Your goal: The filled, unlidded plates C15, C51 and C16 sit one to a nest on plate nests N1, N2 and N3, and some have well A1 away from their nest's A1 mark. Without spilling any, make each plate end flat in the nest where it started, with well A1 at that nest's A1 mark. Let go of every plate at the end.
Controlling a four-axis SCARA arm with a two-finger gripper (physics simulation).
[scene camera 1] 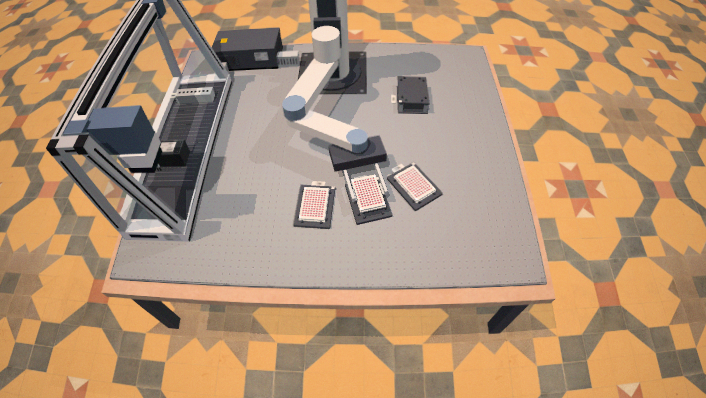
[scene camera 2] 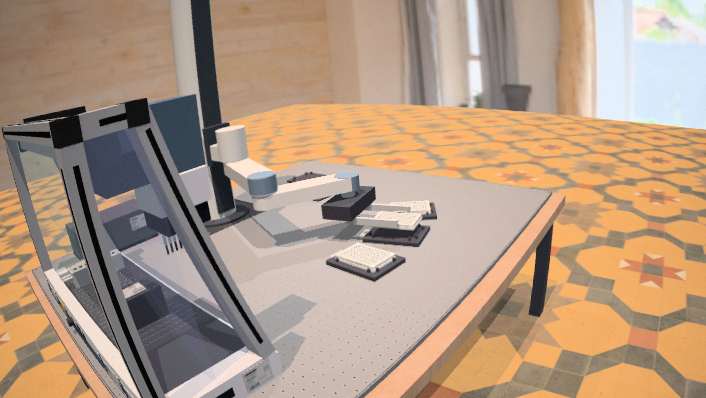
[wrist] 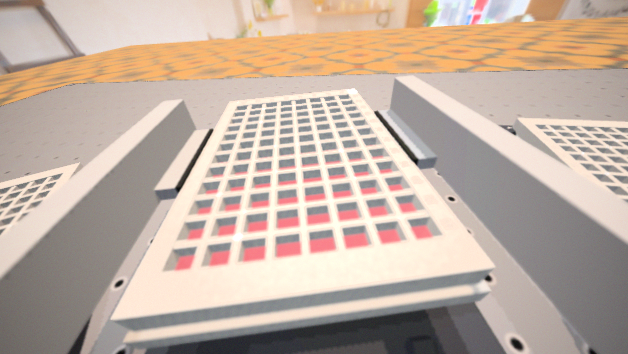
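Observation:
My gripper (scene camera 1: 369, 194) (scene camera 2: 397, 220) (wrist: 293, 108) is shut on the middle plate (scene camera 1: 369, 200) (scene camera 2: 404, 217) (wrist: 300, 187) by its long sides. The plate looks level and hangs above the middle nest (scene camera 1: 372, 218) (scene camera 2: 387, 239); red liquid shows in its wells. Scene camera 1's left plate (scene camera 1: 315, 204) (scene camera 2: 366, 256) (wrist: 595, 150) lies in its dark nest (scene camera 1: 312, 224) (scene camera 2: 375, 275). The right plate (scene camera 1: 416, 183) (wrist: 32, 197) lies in its angled nest (scene camera 1: 425, 202) (scene camera 2: 431, 212). Plate labels and A1 marks are not readable.
A framed gantry machine (scene camera 1: 90, 192) (scene camera 2: 106, 260) with a blue head (scene camera 1: 122, 129) stands at scene camera 1's left. A raised black stand (scene camera 1: 413, 93) (scene camera 2: 307, 176) is at the back right. A dark box (scene camera 1: 250, 50) stands behind, near the arm's base.

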